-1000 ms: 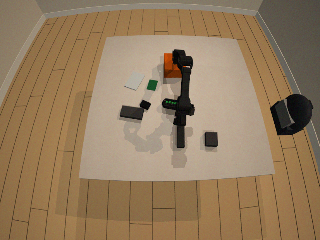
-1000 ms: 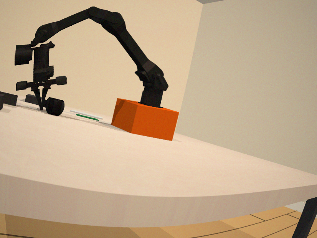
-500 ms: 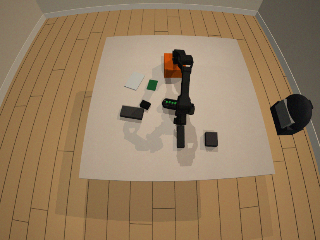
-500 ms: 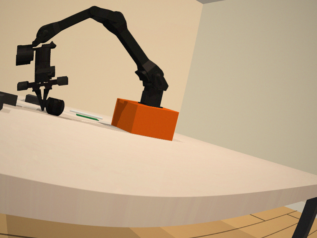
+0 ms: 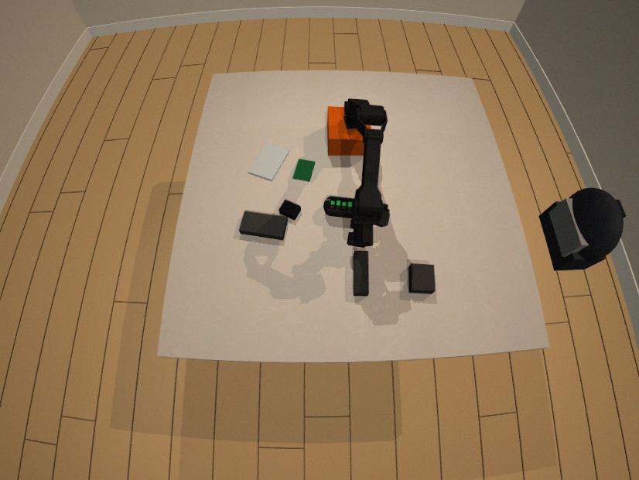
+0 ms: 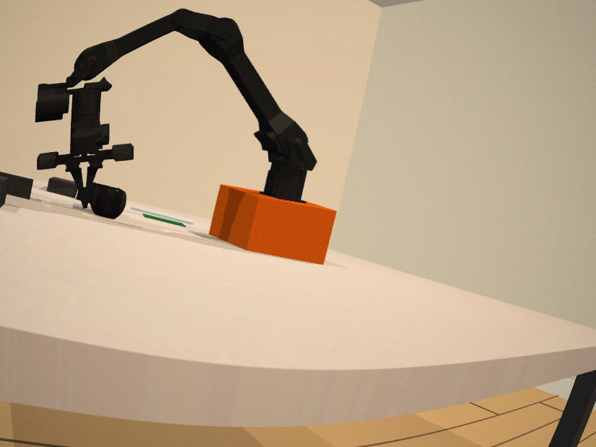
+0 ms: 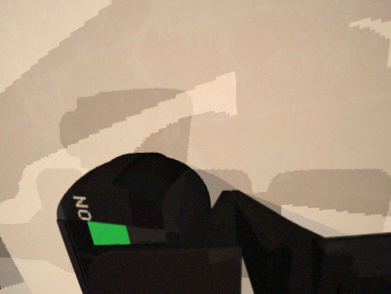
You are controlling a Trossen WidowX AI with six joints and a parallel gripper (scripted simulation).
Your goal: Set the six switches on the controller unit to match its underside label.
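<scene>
Right now my gripper tip is 230 mm to the left of the black cube, 80 mm past it and 10 mm below it. Also, from my gripper tip: black bar: 180 mm ahead, 30 mm to the right, 10 mm above; green card: 250 mm behind, 160 mm to the right; dark square block: 240 mm ahead, 160 mm to the left, 10 mm above.
</scene>
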